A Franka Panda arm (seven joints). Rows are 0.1 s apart.
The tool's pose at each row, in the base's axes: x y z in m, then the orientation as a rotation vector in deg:
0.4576, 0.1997, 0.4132, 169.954, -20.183, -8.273
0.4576, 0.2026, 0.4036, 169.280, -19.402, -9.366
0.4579, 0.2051, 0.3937, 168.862, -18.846, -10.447
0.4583, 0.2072, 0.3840, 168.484, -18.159, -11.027
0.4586, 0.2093, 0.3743, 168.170, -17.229, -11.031
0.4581, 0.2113, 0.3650, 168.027, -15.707, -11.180
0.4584, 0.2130, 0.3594, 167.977, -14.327, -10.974
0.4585, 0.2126, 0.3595, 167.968, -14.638, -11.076
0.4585, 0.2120, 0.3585, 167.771, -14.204, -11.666
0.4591, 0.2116, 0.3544, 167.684, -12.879, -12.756
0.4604, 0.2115, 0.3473, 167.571, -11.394, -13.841
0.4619, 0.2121, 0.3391, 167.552, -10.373, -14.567
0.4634, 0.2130, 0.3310, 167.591, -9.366, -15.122
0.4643, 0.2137, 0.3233, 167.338, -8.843, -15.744
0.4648, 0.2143, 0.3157, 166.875, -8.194, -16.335
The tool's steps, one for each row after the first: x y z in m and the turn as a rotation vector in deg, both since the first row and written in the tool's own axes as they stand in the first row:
0.0000, -0.0043, 0.0090, -0.807, -0.627, -0.487
0.0005, -0.0084, 0.0184, -1.321, -1.285, -0.860
0.0011, -0.0121, 0.0276, -1.798, -1.605, -1.299
0.0017, -0.0157, 0.0368, -2.230, -1.529, -1.878
0.0014, -0.0190, 0.0458, -2.563, -1.526, -2.880
0.0018, -0.0216, 0.0510, -2.769, -1.301, -3.782
0.0019, -0.0212, 0.0510, -2.745, -1.388, -3.579
0.0022, -0.0208, 0.0520, -2.998, -1.747, -3.879
0.0032, -0.0212, 0.0560, -3.240, -2.400, -4.812
0.0050, -0.0225, 0.0629, -3.508, -3.042, -5.851
0.0069, -0.0248, 0.0707, -3.623, -3.475, -6.571
0.0088, -0.0273, 0.0784, -3.671, -3.797, -7.278
0.0101, -0.0294, 0.0858, -3.962, -4.176, -7.640
0.0110, -0.0313, 0.0931, -4.468, -4.517, -8.068

